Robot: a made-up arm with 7 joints. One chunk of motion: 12 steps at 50 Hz.
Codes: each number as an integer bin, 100 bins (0 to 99) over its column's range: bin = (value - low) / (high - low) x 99, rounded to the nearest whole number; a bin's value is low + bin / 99 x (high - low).
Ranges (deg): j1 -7..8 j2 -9..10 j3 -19..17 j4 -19..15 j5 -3..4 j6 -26..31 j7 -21..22
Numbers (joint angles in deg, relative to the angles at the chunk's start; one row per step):
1: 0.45 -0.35 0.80 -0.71 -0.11 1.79 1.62
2: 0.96 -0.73 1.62 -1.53 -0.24 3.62 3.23
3: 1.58 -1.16 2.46 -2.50 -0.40 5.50 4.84
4: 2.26 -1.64 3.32 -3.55 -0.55 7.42 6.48
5: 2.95 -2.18 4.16 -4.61 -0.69 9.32 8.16
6: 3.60 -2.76 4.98 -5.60 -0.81 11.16 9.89
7: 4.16 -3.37 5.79 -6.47 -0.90 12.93 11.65
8: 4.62 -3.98 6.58 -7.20 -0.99 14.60 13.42
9: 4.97 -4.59 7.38 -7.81 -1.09 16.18 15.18
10: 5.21 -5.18 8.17 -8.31 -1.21 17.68 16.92
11: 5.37 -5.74 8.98 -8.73 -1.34 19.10 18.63
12: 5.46 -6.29 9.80 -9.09 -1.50 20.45 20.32
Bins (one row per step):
1: 49 45 54 53 41 48 52
2: 53 43 57 51 39 51 56
3: 57 41 59 48 37 55 59
4: 61 38 61 45 35 58 63
5: 66 36 64 42 33 61 67
6: 70 33 66 39 31 65 71
7: 74 29 68 36 30 68 75
8: 77 26 70 34 28 71 79
9: 79 23 73 33 27 73 83
10: 81 20 75 31 25 76 87
11: 82 17 77 30 23 78 91
12: 82 14 79 29 21 81 95

